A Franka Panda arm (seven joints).
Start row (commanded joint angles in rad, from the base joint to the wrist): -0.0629, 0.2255, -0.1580, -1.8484, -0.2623, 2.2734, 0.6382
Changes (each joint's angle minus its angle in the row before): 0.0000, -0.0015, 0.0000, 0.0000, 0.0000, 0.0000, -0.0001; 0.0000, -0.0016, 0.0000, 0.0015, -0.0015, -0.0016, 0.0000; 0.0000, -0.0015, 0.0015, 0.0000, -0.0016, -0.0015, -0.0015; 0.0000, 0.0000, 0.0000, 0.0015, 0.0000, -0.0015, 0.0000; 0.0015, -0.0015, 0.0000, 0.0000, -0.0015, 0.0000, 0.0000; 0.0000, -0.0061, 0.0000, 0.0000, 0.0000, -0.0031, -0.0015; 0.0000, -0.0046, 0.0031, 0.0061, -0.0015, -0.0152, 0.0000; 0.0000, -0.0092, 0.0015, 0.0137, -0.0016, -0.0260, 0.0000; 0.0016, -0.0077, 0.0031, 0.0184, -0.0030, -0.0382, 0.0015; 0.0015, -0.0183, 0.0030, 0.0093, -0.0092, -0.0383, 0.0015; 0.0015, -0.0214, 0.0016, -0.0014, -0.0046, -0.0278, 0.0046; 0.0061, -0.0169, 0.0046, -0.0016, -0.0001, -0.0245, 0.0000; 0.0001, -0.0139, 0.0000, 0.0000, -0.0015, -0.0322, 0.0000; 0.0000, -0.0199, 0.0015, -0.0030, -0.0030, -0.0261, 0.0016; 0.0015, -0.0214, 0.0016, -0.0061, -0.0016, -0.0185, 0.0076; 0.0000, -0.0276, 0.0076, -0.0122, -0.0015, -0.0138, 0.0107; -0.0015, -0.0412, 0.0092, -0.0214, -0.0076, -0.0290, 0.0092
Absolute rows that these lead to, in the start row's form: -0.0629, 0.2240, -0.1580, -1.8484, -0.2623, 2.2734, 0.6381; -0.0629, 0.2224, -0.1580, -1.8469, -0.2638, 2.2718, 0.6381; -0.0629, 0.2209, -0.1565, -1.8469, -0.2654, 2.2703, 0.6366; -0.0629, 0.2209, -0.1565, -1.8454, -0.2654, 2.2688, 0.6366; -0.0614, 0.2194, -0.1565, -1.8454, -0.2669, 2.2688, 0.6366; -0.0614, 0.2133, -0.1565, -1.8454, -0.2669, 2.2657, 0.6351; -0.0614, 0.2087, -0.1534, -1.8393, -0.2684, 2.2505, 0.6351; -0.0614, 0.1995, -0.1519, -1.8256, -0.2700, 2.2245, 0.6351; -0.0598, 0.1918, -0.1488, -1.8072, -0.2730, 2.1863, 0.6366; -0.0583, 0.1735, -0.1458, -1.7979, -0.2822, 2.1480, 0.6381; -0.0568, 0.1521, -0.1442, -1.7993, -0.2868, 2.1202, 0.6427; -0.0507, 0.1352, -0.1396, -1.8009, -0.2869, 2.0957, 0.6427; -0.0506, 0.1213, -0.1396, -1.8009, -0.2884, 2.0635, 0.6427; -0.0506, 0.1014, -0.1381, -1.8039, -0.2914, 2.0374, 0.6443; -0.0491, 0.0800, -0.1365, -1.8100, -0.2930, 2.0189, 0.6519; -0.0491, 0.0524, -0.1289, -1.8222, -0.2945, 2.0051, 0.6626; -0.0506, 0.0112, -0.1197, -1.8436, -0.3021, 1.9761, 0.6718
